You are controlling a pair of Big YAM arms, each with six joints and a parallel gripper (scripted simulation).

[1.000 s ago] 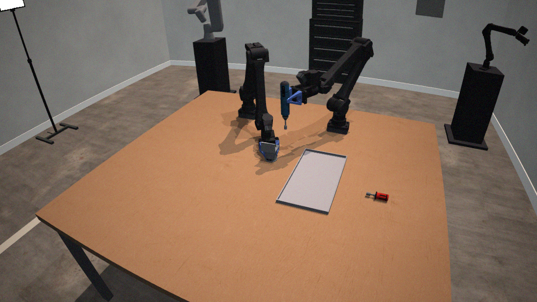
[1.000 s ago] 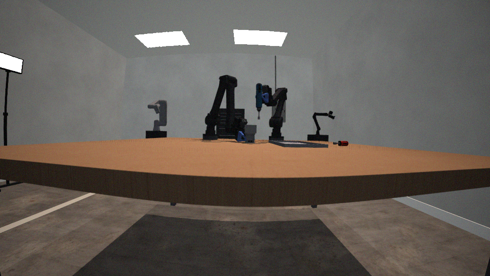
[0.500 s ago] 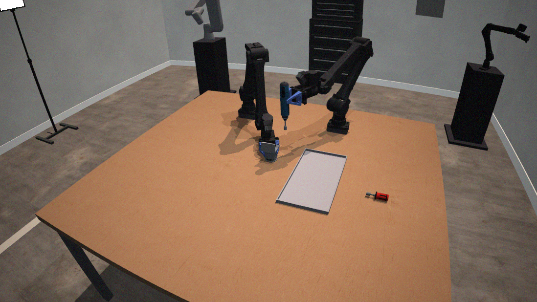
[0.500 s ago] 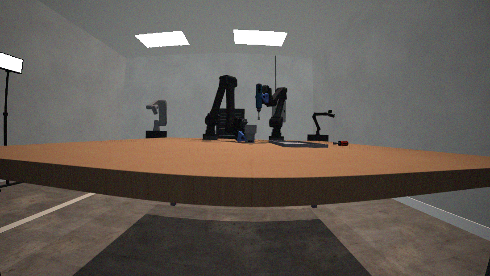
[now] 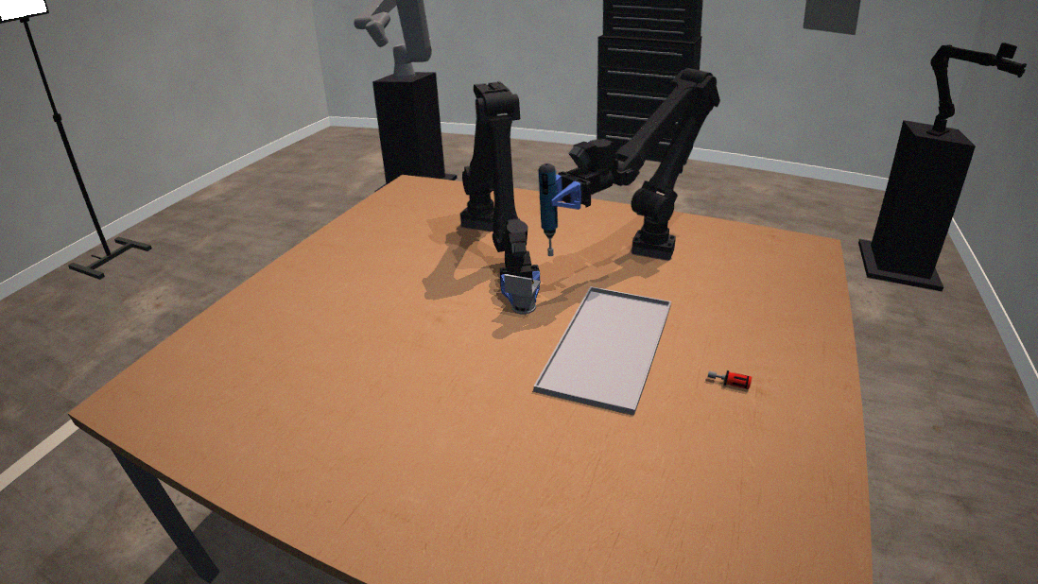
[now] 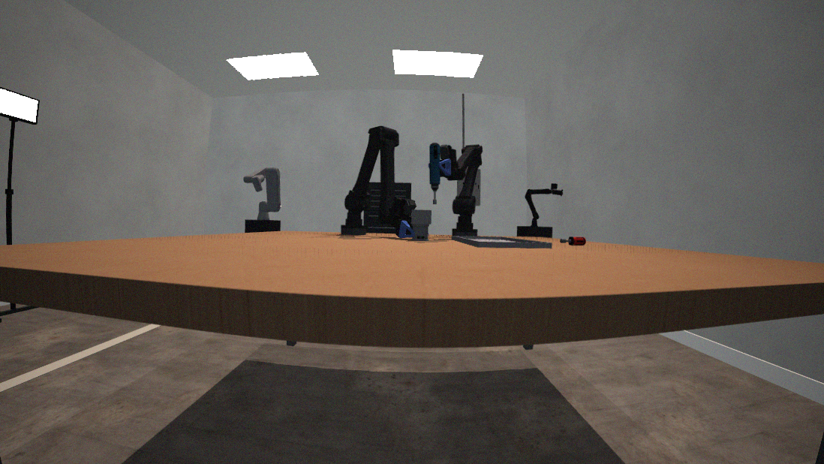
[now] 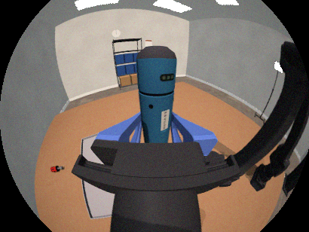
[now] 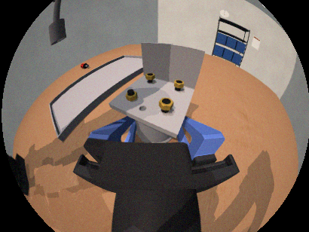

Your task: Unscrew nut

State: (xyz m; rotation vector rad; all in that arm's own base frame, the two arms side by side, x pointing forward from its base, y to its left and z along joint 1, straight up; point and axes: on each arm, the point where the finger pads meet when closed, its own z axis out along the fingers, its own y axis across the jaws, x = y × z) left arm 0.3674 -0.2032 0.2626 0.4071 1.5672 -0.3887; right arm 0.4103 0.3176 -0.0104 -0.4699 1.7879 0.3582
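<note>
Right now the joint module is 1 cm above my right hand. Round my right hand: flat grey tray (25 cm to the left, 8 cm ahead, 2 cm below); then red-handled tool (54 cm to the left, 13 cm ahead, 1 cm below); then grey bracket (5 cm above).
</note>
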